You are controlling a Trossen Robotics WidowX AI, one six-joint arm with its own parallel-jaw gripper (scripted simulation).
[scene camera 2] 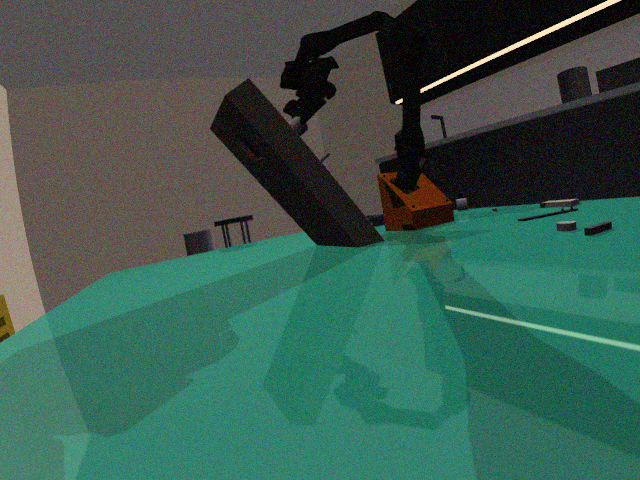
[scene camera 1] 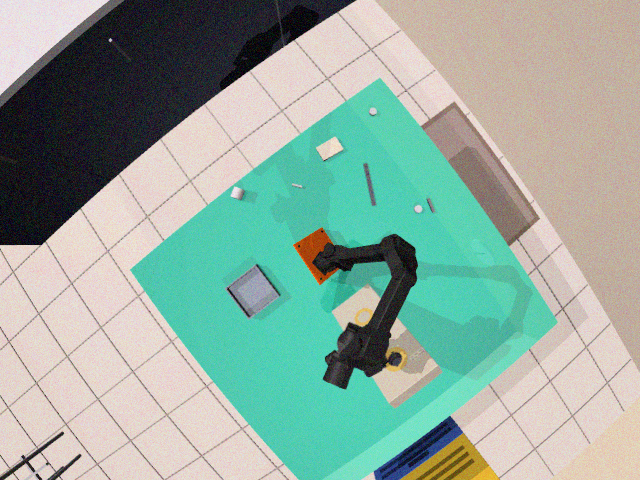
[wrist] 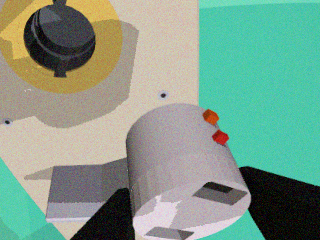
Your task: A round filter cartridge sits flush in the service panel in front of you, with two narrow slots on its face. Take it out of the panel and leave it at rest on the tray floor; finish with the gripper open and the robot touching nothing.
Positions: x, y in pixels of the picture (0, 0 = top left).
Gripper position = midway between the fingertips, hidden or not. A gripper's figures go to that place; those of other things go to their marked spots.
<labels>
My gripper (wrist: 185, 188): 10 cm from the lens. A round grey filter cartridge (wrist: 180, 171): 8 cm from the lens. A beige service panel (wrist: 81, 81) is 18 cm from the lens. The marked spots on the beige service panel and the round grey filter cartridge are 12 cm apart.
</labels>
